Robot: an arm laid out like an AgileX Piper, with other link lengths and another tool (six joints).
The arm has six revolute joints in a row. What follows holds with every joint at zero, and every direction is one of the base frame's.
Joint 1 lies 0.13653 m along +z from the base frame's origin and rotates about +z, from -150 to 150 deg.
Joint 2 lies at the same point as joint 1 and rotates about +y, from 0 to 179.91 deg.
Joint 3 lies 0.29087 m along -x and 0.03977 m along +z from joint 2 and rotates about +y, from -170 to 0 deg.
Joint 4 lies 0.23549 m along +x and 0.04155 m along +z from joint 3 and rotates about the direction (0.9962, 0, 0.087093), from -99.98 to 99.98 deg.
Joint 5 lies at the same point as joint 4 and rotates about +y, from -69.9 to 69.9 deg.
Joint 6 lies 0.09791 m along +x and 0.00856 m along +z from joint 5 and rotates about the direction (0.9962, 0, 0.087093), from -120 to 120 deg.
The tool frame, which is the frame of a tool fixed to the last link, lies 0.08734 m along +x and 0.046 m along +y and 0.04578 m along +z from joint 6; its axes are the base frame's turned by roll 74.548, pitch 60.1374 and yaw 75.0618 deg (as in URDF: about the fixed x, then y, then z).
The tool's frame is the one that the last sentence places.
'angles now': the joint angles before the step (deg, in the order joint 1, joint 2, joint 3, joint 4, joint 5, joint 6). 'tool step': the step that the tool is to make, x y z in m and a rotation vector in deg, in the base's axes. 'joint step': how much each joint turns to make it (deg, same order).
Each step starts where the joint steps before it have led.
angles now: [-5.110 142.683 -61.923 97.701 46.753 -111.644]
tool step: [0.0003 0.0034 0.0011 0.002 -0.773 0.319]
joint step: [0.510 -0.011 0.012 0.915 0.128 -1.043]
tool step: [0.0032 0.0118 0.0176 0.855 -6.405 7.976]
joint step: [0.428 0.085 -5.025 -5.927 3.572 -1.385]
